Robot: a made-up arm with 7 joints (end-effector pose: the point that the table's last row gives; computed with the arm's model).
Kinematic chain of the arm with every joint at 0, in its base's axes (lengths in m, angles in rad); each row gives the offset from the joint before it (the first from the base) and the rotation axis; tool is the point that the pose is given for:
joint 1: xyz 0 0 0.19 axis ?
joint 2: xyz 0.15 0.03 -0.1 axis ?
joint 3: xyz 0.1 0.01 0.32 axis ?
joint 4: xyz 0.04 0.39 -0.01 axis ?
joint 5: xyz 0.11 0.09 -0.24 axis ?
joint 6: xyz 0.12 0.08 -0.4 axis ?
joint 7: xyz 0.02 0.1 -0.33 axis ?
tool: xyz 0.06 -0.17 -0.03
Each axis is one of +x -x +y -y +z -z.
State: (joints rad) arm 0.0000 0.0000 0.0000 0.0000 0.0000 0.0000 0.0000
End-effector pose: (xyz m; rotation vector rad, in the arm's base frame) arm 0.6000 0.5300 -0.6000 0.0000 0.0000 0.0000
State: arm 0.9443 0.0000 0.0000 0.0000 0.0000 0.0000 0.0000
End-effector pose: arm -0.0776 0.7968 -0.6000 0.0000 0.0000 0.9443
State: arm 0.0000 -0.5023 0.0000 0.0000 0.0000 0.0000 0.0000
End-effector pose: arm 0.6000 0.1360 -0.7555 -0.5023 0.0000 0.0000
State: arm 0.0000 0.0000 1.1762 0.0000 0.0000 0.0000 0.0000
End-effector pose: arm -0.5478 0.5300 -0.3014 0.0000 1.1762 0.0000
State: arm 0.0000 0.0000 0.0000 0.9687 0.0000 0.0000 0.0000
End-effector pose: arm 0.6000 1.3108 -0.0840 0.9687 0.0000 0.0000
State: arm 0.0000 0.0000 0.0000 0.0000 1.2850 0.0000 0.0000
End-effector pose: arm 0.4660 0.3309 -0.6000 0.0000 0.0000 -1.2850
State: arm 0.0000 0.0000 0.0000 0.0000 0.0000 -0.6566 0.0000
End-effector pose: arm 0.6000 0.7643 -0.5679 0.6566 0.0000 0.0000
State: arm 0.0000 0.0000 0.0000 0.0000 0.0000 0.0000 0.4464
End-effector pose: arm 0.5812 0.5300 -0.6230 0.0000 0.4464 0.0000
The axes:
joint 1: +z
joint 2: +x
joint 3: +y
joint 4: +x
joint 5: -z
joint 6: -x
joint 7: +y

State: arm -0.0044 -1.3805 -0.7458 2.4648 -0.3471 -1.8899 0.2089
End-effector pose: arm -0.1688 1.1099 -0.0226 -2.6394 -1.2645 -1.0421
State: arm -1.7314 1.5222 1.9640 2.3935 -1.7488 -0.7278 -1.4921
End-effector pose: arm -0.1868 -1.0009 0.9343 -0.6990 0.5096 0.9498
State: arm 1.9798 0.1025 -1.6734 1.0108 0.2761 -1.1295 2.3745
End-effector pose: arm -1.3234 -0.2229 0.8765 0.5476 0.3296 -2.1003
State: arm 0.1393 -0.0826 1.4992 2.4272 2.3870 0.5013 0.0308
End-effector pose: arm 0.8213 1.1456 0.4831 -0.3009 -1.9972 0.8425
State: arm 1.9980 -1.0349 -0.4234 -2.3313 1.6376 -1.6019 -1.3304
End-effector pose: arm -1.0200 0.0571 0.6412 -1.1219 0.7974 -0.6530
